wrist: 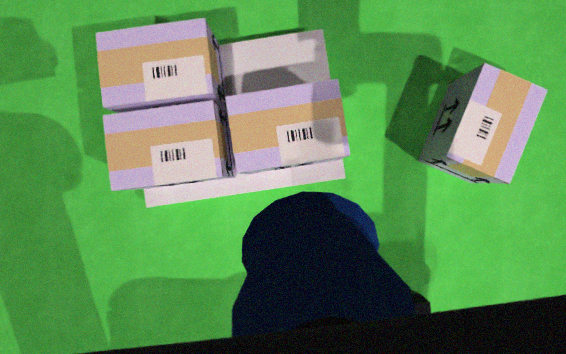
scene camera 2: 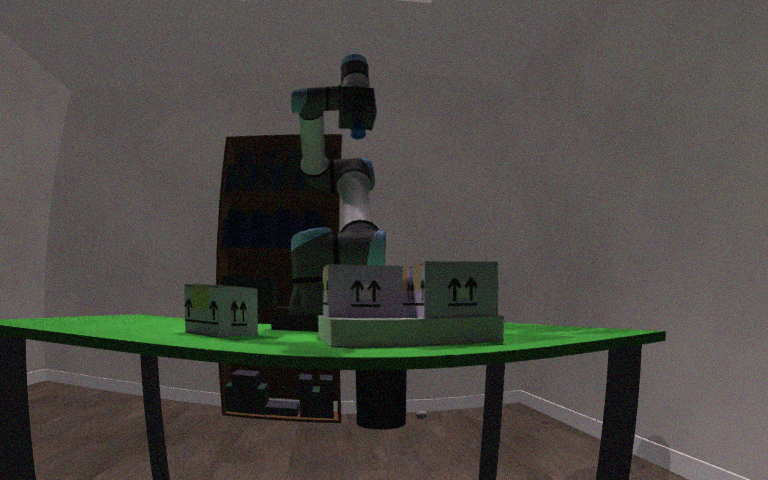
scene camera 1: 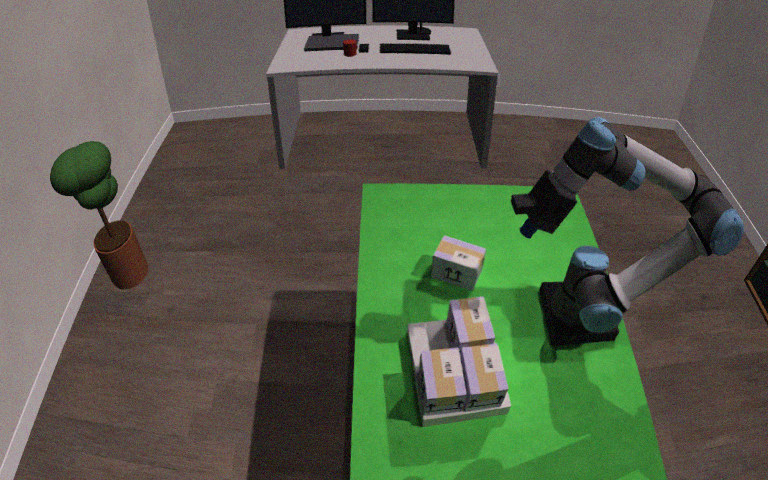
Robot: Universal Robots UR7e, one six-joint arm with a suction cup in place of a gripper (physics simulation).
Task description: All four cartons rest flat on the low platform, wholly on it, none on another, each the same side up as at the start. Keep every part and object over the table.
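Frame: origin at the arm's base, x left, y back, z up, level; centimetres.
Seen in the pictures: hand at its tool point: (wrist: 310, 253) (scene camera 2: 358, 134) (scene camera 1: 525, 232); arm's base at its link origin: (scene camera 2: 315, 314) (scene camera 1: 572, 307).
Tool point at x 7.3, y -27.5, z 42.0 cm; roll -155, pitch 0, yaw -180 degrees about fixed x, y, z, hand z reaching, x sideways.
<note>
Pixels of each thing's top centre, then the offset from my tool point to it. Level surfaces: height alone.
- low platform at its top centre: (wrist: 234, 118) (scene camera 2: 405, 317) (scene camera 1: 458, 364) dx +7.7, dy -12.9, dz -41.6 cm
- fourth carton at its top centre: (wrist: 497, 122) (scene camera 2: 221, 286) (scene camera 1: 460, 251) dx -29.8, dy -6.3, dz -36.3 cm
- green table at its surface level: dz -46.4 cm
Three cartons stand upright on the low platform (scene camera 1: 417, 339) (scene camera 2: 410, 331) (wrist: 272, 54): a front left one (scene camera 1: 442, 376) (scene camera 2: 461, 288) (wrist: 152, 65), a front right one (scene camera 1: 484, 370) (wrist: 165, 142) and one behind it (scene camera 1: 471, 322) (scene camera 2: 367, 291) (wrist: 285, 125). The platform's back left part is bare. The fourth carton (scene camera 1: 458, 263) (scene camera 2: 220, 311) (wrist: 495, 125) stands upright and turned on the green table, behind the platform in scene camera 1. My suction cup (scene camera 1: 527, 229) (scene camera 2: 357, 134) (wrist: 310, 220) is open, holds nothing and hangs high, apart from all cartons.
The green table (scene camera 1: 396, 209) (scene camera 2: 141, 328) (wrist: 175, 240) carries the arm's dark base (scene camera 1: 583, 336) at its right side in scene camera 1. A white desk (scene camera 1: 379, 62) with monitors stands beyond the table, and a potted plant (scene camera 1: 121, 257) stands at the left.
</note>
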